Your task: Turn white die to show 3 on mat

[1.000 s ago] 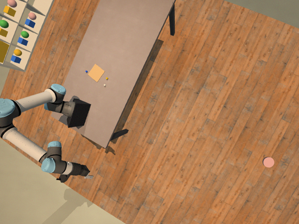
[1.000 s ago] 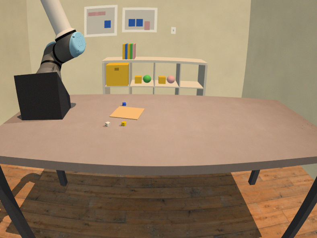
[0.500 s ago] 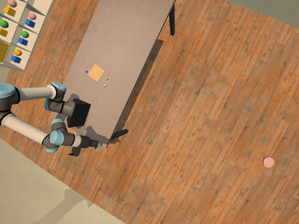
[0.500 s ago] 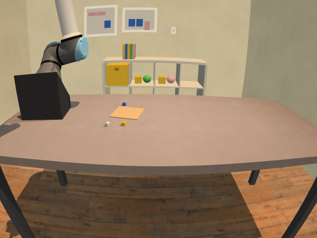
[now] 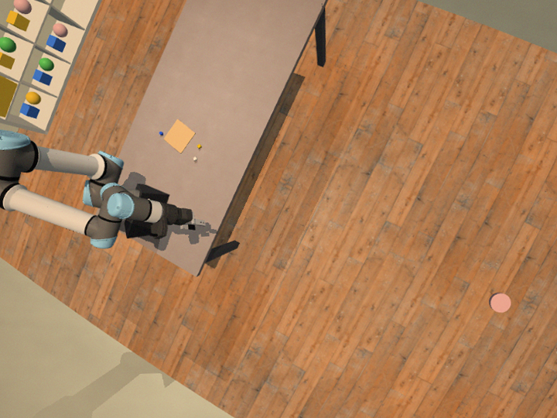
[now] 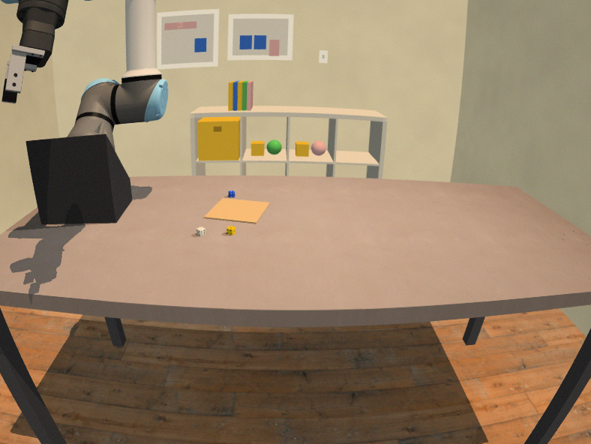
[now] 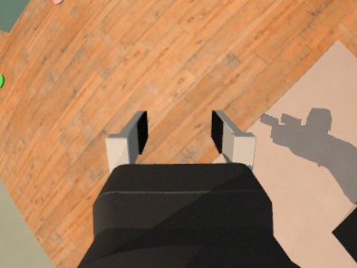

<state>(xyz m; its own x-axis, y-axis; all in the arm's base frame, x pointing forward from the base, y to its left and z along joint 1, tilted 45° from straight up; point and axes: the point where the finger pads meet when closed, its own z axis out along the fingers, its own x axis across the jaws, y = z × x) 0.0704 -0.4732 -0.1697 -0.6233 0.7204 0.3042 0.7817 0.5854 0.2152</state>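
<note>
Right now the white die is 25 cm ahead of my hand, 30 cm to the left of it and 38 cm below it. Also, from my hand: yellow die 32 cm ahead, 31 cm to the left, 38 cm below; then mat 34 cm ahead, 45 cm to the left, 39 cm below; then blue die 32 cm ahead, 56 cm to the left, 38 cm below.
</note>
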